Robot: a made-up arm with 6 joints. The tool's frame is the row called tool.
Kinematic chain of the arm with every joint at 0, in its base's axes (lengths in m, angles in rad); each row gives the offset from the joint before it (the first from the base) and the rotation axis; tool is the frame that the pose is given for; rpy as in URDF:
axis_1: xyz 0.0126 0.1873 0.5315 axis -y
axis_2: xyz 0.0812 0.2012 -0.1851 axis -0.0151 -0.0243 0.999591
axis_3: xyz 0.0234 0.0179 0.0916 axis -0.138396 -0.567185 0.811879
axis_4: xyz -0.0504 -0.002 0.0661 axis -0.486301 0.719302 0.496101
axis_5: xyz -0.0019 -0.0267 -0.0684 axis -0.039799 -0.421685 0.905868
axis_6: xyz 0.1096 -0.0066 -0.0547 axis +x
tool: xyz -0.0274 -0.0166 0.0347 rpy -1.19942 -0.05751 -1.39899
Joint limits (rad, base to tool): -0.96..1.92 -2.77..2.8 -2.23..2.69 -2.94..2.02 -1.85..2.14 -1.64..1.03
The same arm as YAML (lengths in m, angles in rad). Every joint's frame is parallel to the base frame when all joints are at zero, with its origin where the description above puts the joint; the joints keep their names.
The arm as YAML. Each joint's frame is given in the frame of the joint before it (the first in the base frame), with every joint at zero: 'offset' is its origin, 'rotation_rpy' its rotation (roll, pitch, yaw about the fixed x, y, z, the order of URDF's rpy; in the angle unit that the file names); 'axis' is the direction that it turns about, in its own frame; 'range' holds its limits. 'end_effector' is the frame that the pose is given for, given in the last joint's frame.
length_unit: m
angle_unit: rad
chain:
  - id: axis_1
    offset: [0.0126, 0.1873, 0.5315]
    rotation_rpy: [0.0, 0.0, 0.0]
    axis: [0.0, -1.0, 0.0]
    range: [-0.96, 1.92]
  - id: axis_2
    offset: [0.0812, 0.2012, -0.1851]
    rotation_rpy: [0.0, 0.0, 0.0]
    axis: [-0.0151, -0.0243, 0.999591]
    range: [-2.77, 2.8]
  - id: axis_3
    offset: [0.0234, 0.0179, 0.0916]
    rotation_rpy: [0.0, 0.0, 0.0]
    axis: [-0.138396, -0.567185, 0.811879]
    range: [-2.23, 2.69]
  - id: axis_4
    offset: [-0.0504, -0.002, 0.0661]
    rotation_rpy: [0.0, 0.0, 0.0]
    axis: [-0.486301, 0.719302, 0.496101]
    range: [-2.94, 2.02]
  - id: axis_5
    offset: [-0.0019, -0.0267, -0.0684]
    rotation_rpy: [0.0, 0.0, 0.0]
    axis: [-0.039799, -0.421685, 0.905868]
    range: [-1.85, 2.14]
  - id: axis_6
    offset: [0.1096, -0.0066, -0.0547]
    rotation_rpy: [0.0, 0.0, 0.0]
    axis: [1.0, 0.0, 0.0]
    range: [-1.64, 1.03]
end_effector:
  offset: [-0.0274, -0.0166, 0.0347]
  rotation_rpy: [-1.1994, -0.0575, -1.399]

